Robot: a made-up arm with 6 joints. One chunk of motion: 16 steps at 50 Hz.
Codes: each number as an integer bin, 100 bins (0 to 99) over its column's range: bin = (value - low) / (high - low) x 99, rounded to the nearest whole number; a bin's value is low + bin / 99 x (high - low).
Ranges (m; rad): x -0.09..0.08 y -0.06..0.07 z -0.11..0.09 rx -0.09..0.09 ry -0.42..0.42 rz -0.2..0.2
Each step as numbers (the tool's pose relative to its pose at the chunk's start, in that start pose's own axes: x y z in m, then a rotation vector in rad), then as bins.
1 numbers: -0.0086 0.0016 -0.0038 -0.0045 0.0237 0.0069
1 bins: 47 47 53 47 52 51
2 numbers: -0.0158 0.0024 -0.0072 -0.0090 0.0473 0.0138
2 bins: 43 48 51 45 55 53
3 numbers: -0.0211 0.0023 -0.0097 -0.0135 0.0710 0.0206
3 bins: 40 47 50 42 58 55
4 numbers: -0.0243 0.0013 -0.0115 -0.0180 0.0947 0.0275
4 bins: 38 47 49 40 61 56
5 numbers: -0.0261 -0.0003 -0.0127 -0.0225 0.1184 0.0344
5 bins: 37 45 48 37 63 58
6 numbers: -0.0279 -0.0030 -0.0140 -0.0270 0.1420 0.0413
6 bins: 36 43 48 35 66 60
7 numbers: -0.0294 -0.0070 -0.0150 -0.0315 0.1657 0.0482
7 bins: 35 40 47 32 69 61
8 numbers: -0.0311 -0.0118 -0.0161 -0.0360 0.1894 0.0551
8 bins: 34 37 46 30 72 63
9 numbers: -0.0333 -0.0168 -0.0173 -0.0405 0.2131 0.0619
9 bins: 33 33 46 27 75 65
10 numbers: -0.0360 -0.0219 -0.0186 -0.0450 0.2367 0.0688
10 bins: 31 29 45 25 77 67
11 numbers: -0.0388 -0.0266 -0.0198 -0.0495 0.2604 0.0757
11 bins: 30 25 45 22 80 68
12 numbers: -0.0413 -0.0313 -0.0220 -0.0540 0.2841 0.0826
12 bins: 28 22 44 20 83 70
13 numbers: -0.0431 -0.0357 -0.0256 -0.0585 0.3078 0.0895
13 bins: 27 19 42 17 86 72
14 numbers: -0.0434 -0.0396 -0.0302 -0.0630 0.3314 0.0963
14 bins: 27 16 40 15 89 73
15 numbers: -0.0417 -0.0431 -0.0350 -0.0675 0.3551 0.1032
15 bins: 28 13 37 12 91 75
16 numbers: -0.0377 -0.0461 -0.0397 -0.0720 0.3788 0.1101
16 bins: 30 11 35 10 94 77
